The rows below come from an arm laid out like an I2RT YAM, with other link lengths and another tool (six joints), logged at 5 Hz.
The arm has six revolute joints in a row. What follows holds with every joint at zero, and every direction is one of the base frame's.
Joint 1 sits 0.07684 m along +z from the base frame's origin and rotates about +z.
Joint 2 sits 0.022 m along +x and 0.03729 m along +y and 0.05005 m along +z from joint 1 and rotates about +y.
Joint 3 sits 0.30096 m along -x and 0.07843 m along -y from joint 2 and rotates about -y.
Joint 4 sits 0.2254 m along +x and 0.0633 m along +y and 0.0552 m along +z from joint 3 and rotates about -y.
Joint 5 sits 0.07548 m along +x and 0.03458 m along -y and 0.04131 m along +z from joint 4 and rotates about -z.
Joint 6 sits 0.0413 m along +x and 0.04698 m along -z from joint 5 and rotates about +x.
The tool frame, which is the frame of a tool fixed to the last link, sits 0.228 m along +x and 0.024 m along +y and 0.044 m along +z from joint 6; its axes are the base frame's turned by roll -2.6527, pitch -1.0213 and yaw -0.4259 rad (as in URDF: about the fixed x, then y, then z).
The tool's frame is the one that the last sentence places.
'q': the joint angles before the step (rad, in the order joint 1, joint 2, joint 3, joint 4, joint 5, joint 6). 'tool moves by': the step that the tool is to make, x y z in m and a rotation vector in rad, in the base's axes. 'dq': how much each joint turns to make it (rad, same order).
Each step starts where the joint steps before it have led.
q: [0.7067, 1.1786, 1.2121, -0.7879, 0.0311, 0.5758]
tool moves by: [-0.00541, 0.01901, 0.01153, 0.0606, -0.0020, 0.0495]
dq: [0.0000, -0.0001, 0.0000, 0.0409, -0.0667, 0.0001]
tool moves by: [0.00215, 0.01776, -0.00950, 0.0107, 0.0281, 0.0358]
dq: [0.0000, 0.0485, 0.0001, 0.0338, -0.0443, -0.0038]
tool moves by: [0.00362, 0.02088, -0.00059, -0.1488, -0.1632, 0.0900]
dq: [0.1080, 0.0381, -0.0001, 0.0539, 0.1588, -0.1538]
